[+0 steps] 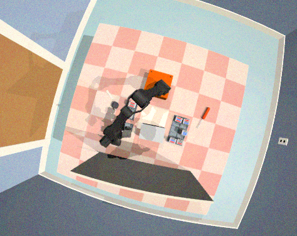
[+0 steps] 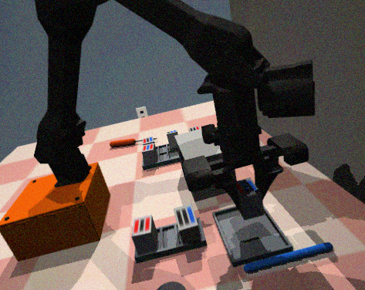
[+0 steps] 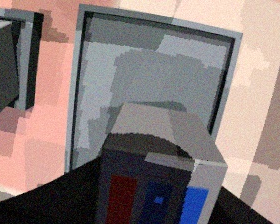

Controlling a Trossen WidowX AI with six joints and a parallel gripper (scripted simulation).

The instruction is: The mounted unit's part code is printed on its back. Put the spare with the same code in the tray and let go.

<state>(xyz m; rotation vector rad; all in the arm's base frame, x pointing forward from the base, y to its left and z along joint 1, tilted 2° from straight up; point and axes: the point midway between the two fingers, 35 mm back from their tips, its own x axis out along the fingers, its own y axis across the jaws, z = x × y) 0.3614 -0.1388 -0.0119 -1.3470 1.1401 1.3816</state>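
My gripper tip is 60 mm above the grey tray and 10 mm past it. Also, from my gripper tip: blue pen (70 mm to the right, 60 mm below, 40 mm ahead); black disc (140 mm behind, 120 mm to the right, 50 mm below); spare (20 mm above).
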